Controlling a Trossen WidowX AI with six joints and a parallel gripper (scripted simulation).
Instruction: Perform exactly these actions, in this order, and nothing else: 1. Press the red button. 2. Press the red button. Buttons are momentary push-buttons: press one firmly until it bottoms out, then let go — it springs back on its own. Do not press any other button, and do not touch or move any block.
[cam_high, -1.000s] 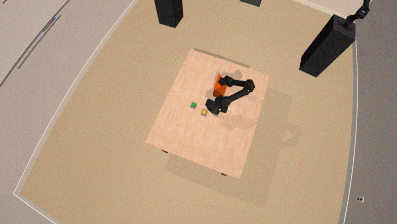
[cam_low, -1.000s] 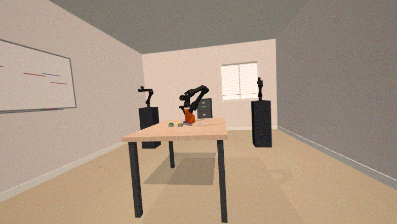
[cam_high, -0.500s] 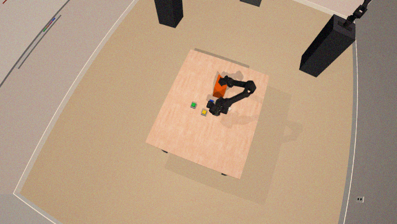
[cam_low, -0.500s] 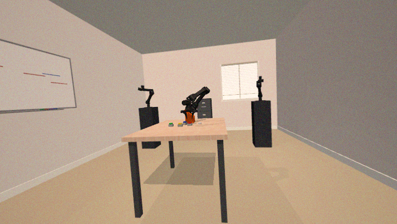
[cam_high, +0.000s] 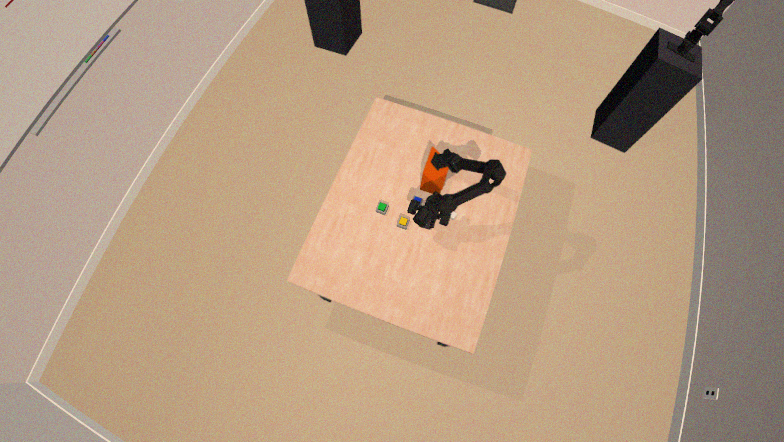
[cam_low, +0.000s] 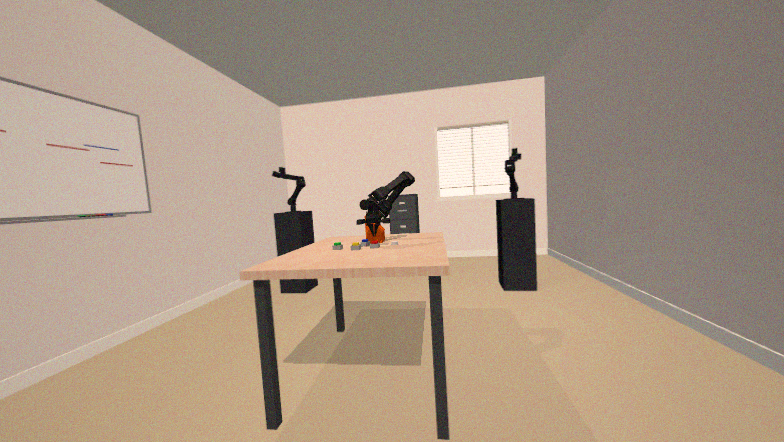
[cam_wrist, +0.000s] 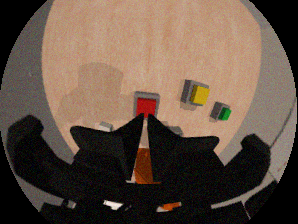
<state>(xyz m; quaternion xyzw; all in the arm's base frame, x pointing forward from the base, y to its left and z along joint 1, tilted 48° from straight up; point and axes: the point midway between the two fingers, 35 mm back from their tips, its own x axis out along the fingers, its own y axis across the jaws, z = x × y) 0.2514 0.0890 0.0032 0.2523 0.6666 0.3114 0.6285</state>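
My gripper tip is 3 cm above the red button. Also, from my gripper tip: small white block (9 cm behind, 10 cm to the left, 6 cm below); then yellow button (4 cm ahead, 10 cm to the right, 3 cm below); then blue button (8 cm behind, 8 cm to the right, 3 cm below).
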